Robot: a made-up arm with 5 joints. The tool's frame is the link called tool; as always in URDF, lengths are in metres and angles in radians. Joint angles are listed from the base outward.
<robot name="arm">
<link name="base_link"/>
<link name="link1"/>
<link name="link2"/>
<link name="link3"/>
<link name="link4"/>
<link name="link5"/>
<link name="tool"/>
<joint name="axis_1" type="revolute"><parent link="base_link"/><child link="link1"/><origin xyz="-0.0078 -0.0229 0.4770" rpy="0.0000 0.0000 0.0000"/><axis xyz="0 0 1"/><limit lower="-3.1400" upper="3.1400"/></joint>
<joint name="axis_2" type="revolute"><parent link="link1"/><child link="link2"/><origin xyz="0.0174 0.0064 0.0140" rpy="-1.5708 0.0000 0.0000"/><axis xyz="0 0 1"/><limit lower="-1.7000" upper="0.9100"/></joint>
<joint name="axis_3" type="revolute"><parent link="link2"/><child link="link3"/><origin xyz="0.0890 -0.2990 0.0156" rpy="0.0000 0.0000 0.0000"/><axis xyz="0 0 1"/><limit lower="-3.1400" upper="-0.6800"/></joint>
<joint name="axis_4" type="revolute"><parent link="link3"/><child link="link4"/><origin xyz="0.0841 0.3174 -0.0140" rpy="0.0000 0.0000 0.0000"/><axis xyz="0 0 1"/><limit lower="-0.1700" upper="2.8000"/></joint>
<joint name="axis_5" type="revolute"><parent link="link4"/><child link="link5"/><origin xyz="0.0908 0.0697 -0.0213" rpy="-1.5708 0.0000 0.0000"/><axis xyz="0 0 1"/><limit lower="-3.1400" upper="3.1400"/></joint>
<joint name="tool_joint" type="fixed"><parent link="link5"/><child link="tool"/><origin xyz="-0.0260 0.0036 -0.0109" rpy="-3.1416 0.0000 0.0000"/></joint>
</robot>
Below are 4 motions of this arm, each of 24 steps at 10 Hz.
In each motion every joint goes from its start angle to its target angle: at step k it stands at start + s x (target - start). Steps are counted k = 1, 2, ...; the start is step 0. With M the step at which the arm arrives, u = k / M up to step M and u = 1 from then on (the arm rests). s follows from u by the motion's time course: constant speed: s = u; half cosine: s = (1 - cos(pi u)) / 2; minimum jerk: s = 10 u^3 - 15 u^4 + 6 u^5.
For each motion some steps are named. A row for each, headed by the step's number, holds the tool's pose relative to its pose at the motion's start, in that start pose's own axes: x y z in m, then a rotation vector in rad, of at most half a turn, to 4 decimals.
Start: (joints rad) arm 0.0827 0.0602 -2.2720 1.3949 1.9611
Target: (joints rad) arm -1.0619 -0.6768 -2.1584 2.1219 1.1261
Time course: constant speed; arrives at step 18
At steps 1, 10, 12, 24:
1: 0.0273 0.0026 0.0224 0.0112 -0.0452 0.0027
10: 0.1680 -0.0816 0.2326 0.0161 -0.4502 0.0075
12: 0.1697 -0.1179 0.2708 -0.0051 -0.5352 0.0019
24: 0.1167 -0.2342 0.3383 -0.1102 -0.7666 -0.0342

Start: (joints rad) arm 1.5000 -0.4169 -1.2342 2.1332 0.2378
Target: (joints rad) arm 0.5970 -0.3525 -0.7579 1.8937 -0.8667
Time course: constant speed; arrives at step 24
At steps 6, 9, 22, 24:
6: 0.0376 -0.0734 -0.0399 0.1040 0.0857 0.0797
9: 0.0488 -0.1115 -0.0648 0.1698 0.1168 0.1219
22: 0.0376 -0.2569 -0.2051 0.5260 0.1209 0.3120
24: 0.0282 -0.2732 -0.2301 0.5856 0.0991 0.3409

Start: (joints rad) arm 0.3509 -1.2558 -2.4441 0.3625 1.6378
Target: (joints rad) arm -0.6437 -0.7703 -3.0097 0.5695 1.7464
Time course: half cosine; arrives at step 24
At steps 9, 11, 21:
9: -0.1621 -0.0710 -0.0228 -0.0432 0.0503 0.2687
11: -0.2185 -0.1137 -0.0279 -0.0605 0.0671 0.3792
21: -0.3677 -0.3461 -0.0271 -0.1261 0.1134 0.8444

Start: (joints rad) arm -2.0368 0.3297 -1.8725 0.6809 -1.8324
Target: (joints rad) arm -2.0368 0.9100 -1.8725 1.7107 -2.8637
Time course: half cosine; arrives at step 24
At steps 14, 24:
14: 0.0593 0.1787 -0.2634 0.8582 -0.5698 0.5918
24: 0.1102 0.3323 -0.3442 1.1898 -1.1706 0.7913

